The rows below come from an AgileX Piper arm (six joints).
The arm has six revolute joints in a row. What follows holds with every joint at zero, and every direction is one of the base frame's.
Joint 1 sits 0.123 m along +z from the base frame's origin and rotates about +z.
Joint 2 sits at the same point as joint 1 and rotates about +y.
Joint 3 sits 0.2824 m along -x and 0.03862 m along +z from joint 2 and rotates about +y.
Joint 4 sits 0.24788 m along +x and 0.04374 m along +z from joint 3 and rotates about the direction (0.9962, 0, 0.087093).
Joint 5 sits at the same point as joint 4 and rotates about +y.
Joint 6 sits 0.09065 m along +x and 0.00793 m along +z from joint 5 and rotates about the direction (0.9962, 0, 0.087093).
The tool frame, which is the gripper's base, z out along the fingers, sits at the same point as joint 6; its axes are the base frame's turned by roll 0, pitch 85.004 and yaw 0 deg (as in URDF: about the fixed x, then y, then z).
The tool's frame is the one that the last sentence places.
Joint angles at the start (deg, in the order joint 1, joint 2, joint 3, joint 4, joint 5, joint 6):
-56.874, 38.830, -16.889, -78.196, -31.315, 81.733
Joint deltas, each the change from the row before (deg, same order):
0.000, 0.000, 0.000, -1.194, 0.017, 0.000
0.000, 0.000, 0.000, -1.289, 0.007, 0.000
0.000, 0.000, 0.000, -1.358, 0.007, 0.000
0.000, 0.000, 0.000, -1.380, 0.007, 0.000
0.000, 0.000, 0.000, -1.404, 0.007, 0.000
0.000, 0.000, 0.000, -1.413, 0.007, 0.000
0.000, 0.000, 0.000, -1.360, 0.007, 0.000
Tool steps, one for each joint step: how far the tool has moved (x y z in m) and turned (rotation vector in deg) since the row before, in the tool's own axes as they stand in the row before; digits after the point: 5 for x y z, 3 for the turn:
0.00098, 0.00011, -0.00001, -0.072, 0.616, -1.020
0.00106, 0.00013, -0.00001, -0.089, 0.664, -1.101
0.00111, 0.00014, -0.00001, -0.094, 0.699, -1.161
0.00113, 0.00014, -0.00001, -0.096, 0.710, -1.179
0.00115, 0.00014, -0.00001, -0.098, 0.722, -1.200
0.00116, 0.00014, -0.00001, -0.099, 0.727, -1.208
0.00111, 0.00014, -0.00001, -0.095, 0.699, -1.163

